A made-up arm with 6 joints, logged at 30 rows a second.
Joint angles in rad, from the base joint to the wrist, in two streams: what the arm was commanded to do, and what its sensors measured. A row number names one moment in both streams.
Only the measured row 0 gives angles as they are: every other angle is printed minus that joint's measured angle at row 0.
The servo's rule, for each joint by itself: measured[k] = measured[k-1] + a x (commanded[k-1-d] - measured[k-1]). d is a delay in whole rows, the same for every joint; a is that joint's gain. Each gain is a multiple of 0.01, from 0.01 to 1. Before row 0 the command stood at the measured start. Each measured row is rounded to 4 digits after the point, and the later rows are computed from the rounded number. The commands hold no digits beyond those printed.
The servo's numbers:
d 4
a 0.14 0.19 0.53 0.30 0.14 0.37
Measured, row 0:
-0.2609, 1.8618, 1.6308, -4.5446, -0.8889, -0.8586
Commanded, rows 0 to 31:
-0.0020, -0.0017, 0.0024, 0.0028, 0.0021, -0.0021
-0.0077, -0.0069, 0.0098, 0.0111, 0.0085, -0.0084
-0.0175, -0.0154, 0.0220, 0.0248, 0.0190, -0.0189
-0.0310, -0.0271, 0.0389, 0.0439, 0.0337, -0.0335
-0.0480, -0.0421, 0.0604, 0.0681, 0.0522, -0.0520
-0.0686, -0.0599, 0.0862, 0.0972, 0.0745, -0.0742
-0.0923, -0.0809, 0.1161, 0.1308, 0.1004, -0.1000
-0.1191, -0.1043, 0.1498, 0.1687, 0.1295, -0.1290
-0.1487, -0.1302, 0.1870, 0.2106, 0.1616, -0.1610
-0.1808, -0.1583, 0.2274, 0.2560, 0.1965, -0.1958
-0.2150, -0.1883, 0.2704, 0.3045, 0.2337, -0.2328
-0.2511, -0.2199, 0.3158, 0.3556, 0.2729, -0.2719
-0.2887, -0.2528, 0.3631, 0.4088, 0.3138, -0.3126
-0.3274, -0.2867, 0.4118, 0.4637, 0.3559, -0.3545
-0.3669, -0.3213, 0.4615, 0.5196, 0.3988, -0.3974
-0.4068, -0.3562, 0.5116, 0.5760, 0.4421, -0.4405
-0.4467, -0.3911, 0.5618, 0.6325, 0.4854, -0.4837
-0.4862, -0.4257, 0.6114, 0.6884, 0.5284, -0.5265
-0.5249, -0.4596, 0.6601, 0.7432, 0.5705, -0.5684
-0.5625, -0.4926, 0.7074, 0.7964, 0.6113, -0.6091
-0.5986, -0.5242, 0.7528, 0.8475, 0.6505, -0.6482
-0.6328, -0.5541, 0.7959, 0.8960, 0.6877, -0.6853
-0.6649, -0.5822, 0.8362, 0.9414, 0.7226, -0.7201
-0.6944, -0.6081, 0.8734, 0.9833, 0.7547, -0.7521
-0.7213, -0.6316, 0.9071, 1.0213, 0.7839, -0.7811
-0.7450, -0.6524, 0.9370, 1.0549, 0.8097, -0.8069
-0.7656, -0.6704, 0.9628, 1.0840, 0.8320, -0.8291
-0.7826, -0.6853, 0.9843, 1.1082, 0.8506, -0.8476
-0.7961, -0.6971, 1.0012, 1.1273, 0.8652, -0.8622
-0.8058, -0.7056, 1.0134, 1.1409, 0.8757, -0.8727
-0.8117, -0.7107, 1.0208, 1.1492, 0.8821, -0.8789
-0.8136, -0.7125, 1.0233, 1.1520, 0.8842, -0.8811
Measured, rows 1 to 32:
0.0000, 0.0000, 0.0000, 0.0000, 0.0000, 0.0000
0.0000, 0.0000, 0.0000, 0.0000, 0.0000, 0.0000
0.0000, 0.0000, 0.0000, 0.0000, 0.0000, 0.0000
0.0000, 0.0000, 0.0000, 0.0000, 0.0000, 0.0000
-0.0003, -0.0003, 0.0013, 0.0008, 0.0003, -0.0008
-0.0013, -0.0016, 0.0058, 0.0039, 0.0014, -0.0036
-0.0036, -0.0042, 0.0144, 0.0102, 0.0039, -0.0093
-0.0074, -0.0086, 0.0274, 0.0203, 0.0081, -0.0183
-0.0131, -0.0150, 0.0449, 0.0346, 0.0143, -0.0308
-0.0209, -0.0235, 0.0668, 0.0534, 0.0227, -0.0469
-0.0309, -0.0344, 0.0929, 0.0766, 0.0336, -0.0665
-0.0432, -0.0477, 0.1231, 0.1042, 0.0470, -0.0896
-0.0580, -0.0634, 0.1570, 0.1361, 0.0630, -0.1160
-0.0752, -0.0814, 0.1943, 0.1721, 0.0817, -0.1455
-0.0948, -0.1017, 0.2346, 0.2118, 0.1030, -0.1778
-0.1167, -0.1242, 0.2776, 0.2549, 0.1268, -0.2126
-0.1408, -0.1486, 0.3229, 0.3011, 0.1530, -0.2496
-0.1669, -0.1748, 0.3700, 0.3499, 0.1814, -0.2884
-0.1949, -0.2026, 0.4185, 0.4008, 0.2118, -0.3287
-0.2246, -0.2318, 0.4678, 0.4534, 0.2440, -0.3701
-0.2557, -0.2621, 0.5176, 0.5071, 0.2778, -0.4121
-0.2880, -0.2932, 0.5673, 0.5615, 0.3129, -0.4544
-0.3212, -0.3248, 0.6165, 0.6160, 0.3490, -0.4966
-0.3550, -0.3567, 0.6647, 0.6701, 0.3857, -0.5382
-0.3891, -0.3885, 0.7114, 0.7233, 0.4228, -0.5789
-0.4232, -0.4200, 0.7562, 0.7751, 0.4599, -0.6183
-0.4570, -0.4508, 0.7986, 0.8250, 0.4967, -0.6560
-0.4902, -0.4807, 0.8382, 0.8725, 0.5328, -0.6916
-0.5226, -0.5094, 0.8747, 0.9171, 0.5680, -0.7247
-0.5537, -0.5366, 0.9077, 0.9584, 0.6018, -0.7551
-0.5834, -0.5620, 0.9369, 0.9961, 0.6340, -0.7825
-0.6113, -0.5854, 0.9620, 1.0297, 0.6643, -0.8066

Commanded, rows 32 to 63:
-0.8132, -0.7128, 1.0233, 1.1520, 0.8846, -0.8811
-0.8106, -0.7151, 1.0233, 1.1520, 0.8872, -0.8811
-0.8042, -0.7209, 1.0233, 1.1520, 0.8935, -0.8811
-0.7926, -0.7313, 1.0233, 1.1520, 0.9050, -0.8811
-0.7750, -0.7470, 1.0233, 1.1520, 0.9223, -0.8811
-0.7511, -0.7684, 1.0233, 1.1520, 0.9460, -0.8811
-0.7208, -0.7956, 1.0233, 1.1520, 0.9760, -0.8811
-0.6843, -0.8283, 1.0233, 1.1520, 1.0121, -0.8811
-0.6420, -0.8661, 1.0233, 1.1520, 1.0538, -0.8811
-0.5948, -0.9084, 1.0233, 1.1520, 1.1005, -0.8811
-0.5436, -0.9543, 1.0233, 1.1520, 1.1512, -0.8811
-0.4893, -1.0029, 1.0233, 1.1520, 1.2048, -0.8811
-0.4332, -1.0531, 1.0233, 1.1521, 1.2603, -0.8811
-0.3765, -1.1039, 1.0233, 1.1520, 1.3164, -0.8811
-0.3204, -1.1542, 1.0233, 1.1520, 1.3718, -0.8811
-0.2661, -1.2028, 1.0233, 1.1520, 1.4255, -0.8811
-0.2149, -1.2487, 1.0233, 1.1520, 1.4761, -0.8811
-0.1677, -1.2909, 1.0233, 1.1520, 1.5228, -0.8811
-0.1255, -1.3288, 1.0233, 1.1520, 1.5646, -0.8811
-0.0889, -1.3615, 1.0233, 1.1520, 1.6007, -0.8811
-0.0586, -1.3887, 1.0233, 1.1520, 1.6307, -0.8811
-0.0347, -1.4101, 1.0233, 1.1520, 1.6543, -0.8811
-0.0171, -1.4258, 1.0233, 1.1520, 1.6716, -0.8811
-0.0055, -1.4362, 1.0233, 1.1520, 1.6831, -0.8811
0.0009, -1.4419, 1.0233, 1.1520, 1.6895, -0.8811
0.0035, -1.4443, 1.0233, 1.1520, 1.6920, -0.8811
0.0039, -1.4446, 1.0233, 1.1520, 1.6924, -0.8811
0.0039, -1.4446, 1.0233, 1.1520, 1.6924, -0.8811
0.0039, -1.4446, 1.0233, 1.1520, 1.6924, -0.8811
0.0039, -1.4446, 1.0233, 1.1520, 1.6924, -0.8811
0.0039, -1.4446, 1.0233, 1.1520, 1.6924, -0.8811
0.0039, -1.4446, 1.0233, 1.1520, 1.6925, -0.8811
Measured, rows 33 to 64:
-0.6372, -0.6066, 0.9828, 1.0590, 0.6924, -0.8272
-0.6608, -0.6254, 0.9990, 1.0836, 0.7181, -0.8440
-0.6819, -0.6416, 1.0106, 1.1033, 0.7411, -0.8569
-0.7003, -0.6551, 1.0173, 1.1179, 0.7611, -0.8659
-0.7161, -0.6661, 1.0205, 1.1281, 0.7784, -0.8715
-0.7293, -0.6754, 1.0220, 1.1353, 0.7936, -0.8751
-0.7398, -0.6840, 1.0227, 1.1403, 0.8076, -0.8773
-0.7472, -0.6930, 1.0230, 1.1438, 0.8212, -0.8787
-0.7511, -0.7033, 1.0232, 1.1463, 0.8354, -0.8796
-0.7511, -0.7157, 1.0233, 1.1480, 0.8509, -0.8802
-0.7469, -0.7309, 1.0233, 1.1492, 0.8684, -0.8805
-0.7381, -0.7494, 1.0233, 1.1500, 0.8885, -0.8807
-0.7246, -0.7716, 1.0233, 1.1506, 0.9116, -0.8808
-0.7064, -0.7976, 1.0233, 1.1510, 0.9380, -0.8809
-0.6836, -0.8274, 1.0233, 1.1513, 0.9678, -0.8810
-0.6564, -0.8607, 1.0233, 1.1515, 1.0010, -0.8810
-0.6252, -0.8973, 1.0233, 1.1517, 1.0373, -0.8810
-0.5904, -0.9366, 1.0233, 1.1518, 1.0764, -0.8810
-0.5526, -0.9779, 1.0233, 1.1519, 1.1178, -0.8810
-0.5125, -1.0206, 1.0233, 1.1519, 1.1609, -0.8810
-0.4708, -1.0639, 1.0233, 1.1519, 1.2050, -0.8810
-0.4284, -1.1070, 1.0233, 1.1519, 1.2495, -0.8810
-0.3860, -1.1491, 1.0233, 1.1519, 1.2936, -0.8810
-0.3444, -1.1895, 1.0233, 1.1519, 1.3366, -0.8810
-0.3044, -1.2273, 1.0233, 1.1519, 1.3778, -0.8810
-0.2666, -1.2620, 1.0233, 1.1519, 1.4165, -0.8810
-0.2317, -1.2931, 1.0233, 1.1519, 1.4522, -0.8810
-0.2000, -1.3203, 1.0233, 1.1519, 1.4845, -0.8810
-0.1719, -1.3434, 1.0233, 1.1519, 1.5132, -0.8810
-0.1473, -1.3626, 1.0233, 1.1519, 1.5382, -0.8810
-0.1261, -1.3782, 1.0233, 1.1519, 1.5598, -0.8810
-0.1079, -1.3908, 1.0233, 1.1519, 1.5784, -0.8810

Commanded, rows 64 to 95:
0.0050, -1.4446, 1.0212, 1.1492, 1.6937, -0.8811
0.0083, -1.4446, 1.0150, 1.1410, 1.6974, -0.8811
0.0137, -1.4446, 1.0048, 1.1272, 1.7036, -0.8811
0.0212, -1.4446, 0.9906, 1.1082, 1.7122, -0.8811
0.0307, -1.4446, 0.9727, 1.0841, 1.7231, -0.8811
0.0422, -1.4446, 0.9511, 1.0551, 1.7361, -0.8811
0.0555, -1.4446, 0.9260, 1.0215, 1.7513, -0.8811
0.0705, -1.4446, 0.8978, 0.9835, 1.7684, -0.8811
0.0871, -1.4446, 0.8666, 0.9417, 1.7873, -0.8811
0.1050, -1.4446, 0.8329, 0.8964, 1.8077, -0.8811
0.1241, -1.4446, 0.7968, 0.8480, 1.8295, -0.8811
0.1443, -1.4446, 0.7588, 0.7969, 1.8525, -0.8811
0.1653, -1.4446, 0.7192, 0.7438, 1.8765, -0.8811
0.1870, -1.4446, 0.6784, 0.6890, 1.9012, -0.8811
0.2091, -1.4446, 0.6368, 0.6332, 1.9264, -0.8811
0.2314, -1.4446, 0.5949, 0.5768, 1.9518, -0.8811
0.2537, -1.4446, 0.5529, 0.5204, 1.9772, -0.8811
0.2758, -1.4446, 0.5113, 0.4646, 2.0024, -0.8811
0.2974, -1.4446, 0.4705, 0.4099, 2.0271, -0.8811
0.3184, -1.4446, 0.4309, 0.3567, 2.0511, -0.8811
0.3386, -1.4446, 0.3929, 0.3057, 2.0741, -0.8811
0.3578, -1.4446, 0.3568, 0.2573, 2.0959, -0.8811
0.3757, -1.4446, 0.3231, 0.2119, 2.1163, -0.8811
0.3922, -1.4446, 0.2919, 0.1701, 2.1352, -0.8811
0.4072, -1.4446, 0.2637, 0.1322, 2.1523, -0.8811
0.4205, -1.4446, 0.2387, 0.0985, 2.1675, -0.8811
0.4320, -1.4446, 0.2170, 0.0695, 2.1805, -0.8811
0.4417, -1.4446, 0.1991, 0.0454, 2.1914, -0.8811
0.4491, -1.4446, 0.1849, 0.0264, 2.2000, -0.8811
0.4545, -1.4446, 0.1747, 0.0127, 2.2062, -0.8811
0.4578, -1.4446, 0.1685, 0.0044, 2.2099, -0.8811
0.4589, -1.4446, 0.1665, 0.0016, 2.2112, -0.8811
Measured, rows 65 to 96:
-0.0922, -1.4010, 1.0233, 1.1519, 1.5944, -0.8810
-0.0787, -1.4093, 1.0233, 1.1519, 1.6081, -0.8810
-0.0671, -1.4160, 1.0233, 1.1519, 1.6199, -0.8810
-0.0572, -1.4214, 1.0233, 1.1519, 1.6301, -0.8810
-0.0485, -1.4258, 1.0222, 1.1511, 1.6390, -0.8810
-0.0405, -1.4294, 1.0184, 1.1481, 1.6472, -0.8810
-0.0329, -1.4323, 1.0112, 1.1418, 1.6551, -0.8810
-0.0253, -1.4346, 1.0003, 1.1317, 1.6631, -0.8810
-0.0175, -1.4365, 0.9857, 1.1174, 1.6715, -0.8810
-0.0091, -1.4380, 0.9674, 1.0987, 1.6805, -0.8810
-0.0001, -1.4393, 0.9455, 1.0755, 1.6904, -0.8810
0.0098, -1.4403, 0.9202, 1.0479, 1.7013, -0.8810
0.0206, -1.4411, 0.8918, 1.0160, 1.7133, -0.8810
0.0324, -1.4418, 0.8606, 0.9801, 1.7265, -0.8810
0.0452, -1.4423, 0.8268, 0.9405, 1.7409, -0.8810
0.0591, -1.4427, 0.7908, 0.8974, 1.7565, -0.8810
0.0740, -1.4431, 0.7529, 0.8513, 1.7733, -0.8810
0.0898, -1.4434, 0.7134, 0.8026, 1.7912, -0.8810
0.1065, -1.4436, 0.6728, 0.7518, 1.8101, -0.8810
0.1240, -1.4438, 0.6315, 0.6993, 1.8299, -0.8810
0.1422, -1.4440, 0.5898, 0.6456, 1.8505, -0.8810
0.1609, -1.4441, 0.5482, 0.5913, 1.8718, -0.8810
0.1800, -1.4442, 0.5070, 0.5369, 1.8935, -0.8810
0.1994, -1.4443, 0.4667, 0.4828, 1.9156, -0.8810
0.2189, -1.4444, 0.4276, 0.4297, 1.9378, -0.8810
0.2383, -1.4444, 0.3901, 0.3780, 1.9599, -0.8810
0.2575, -1.4444, 0.3546, 0.3282, 1.9818, -0.8810
0.2764, -1.4444, 0.3214, 0.2808, 2.0033, -0.8810
0.2947, -1.4444, 0.2908, 0.2362, 2.0242, -0.8810
0.3123, -1.4444, 0.2632, 0.1949, 2.0443, -0.8810
0.3291, -1.4444, 0.2387, 0.1573, 2.0634, -0.8810
0.3449, -1.4444, 0.2177, 0.1237, 2.0813, -0.8810

